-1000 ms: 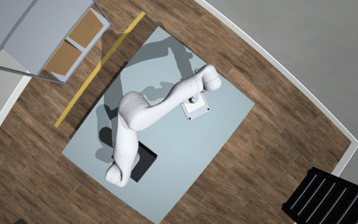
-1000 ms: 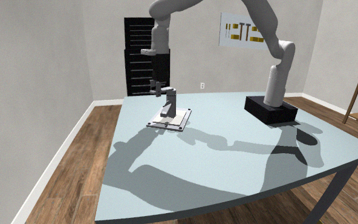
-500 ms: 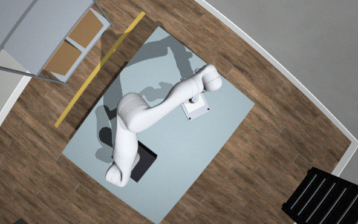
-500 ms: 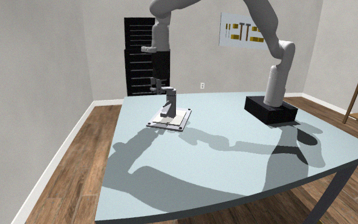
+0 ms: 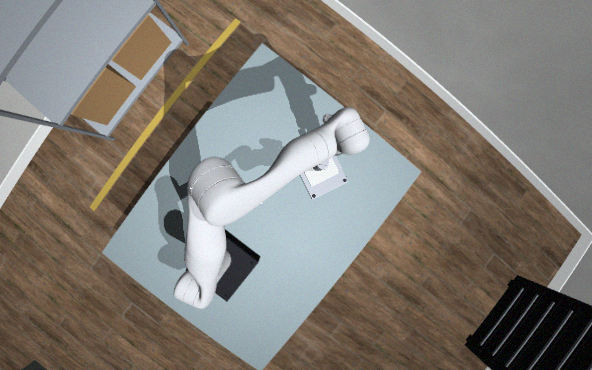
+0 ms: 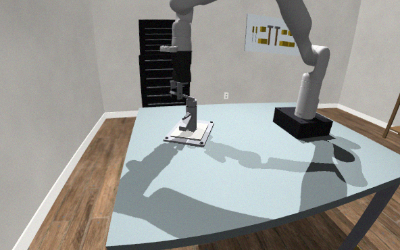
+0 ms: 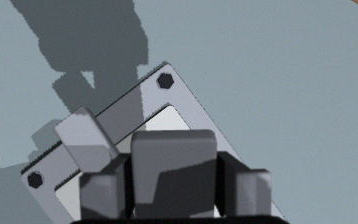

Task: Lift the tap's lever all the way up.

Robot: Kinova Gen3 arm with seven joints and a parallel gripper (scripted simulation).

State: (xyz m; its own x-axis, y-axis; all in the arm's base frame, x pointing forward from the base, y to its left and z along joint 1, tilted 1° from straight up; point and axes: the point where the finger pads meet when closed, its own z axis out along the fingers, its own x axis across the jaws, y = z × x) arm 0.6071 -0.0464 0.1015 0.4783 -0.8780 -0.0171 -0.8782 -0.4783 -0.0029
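Right now the lever is 30 mm behind my hand, 10 mm to the right of it and 10 mm below it. From my hand the other things lie so: base plate: 70 mm behind, 40 mm to the right, 180 mm below.
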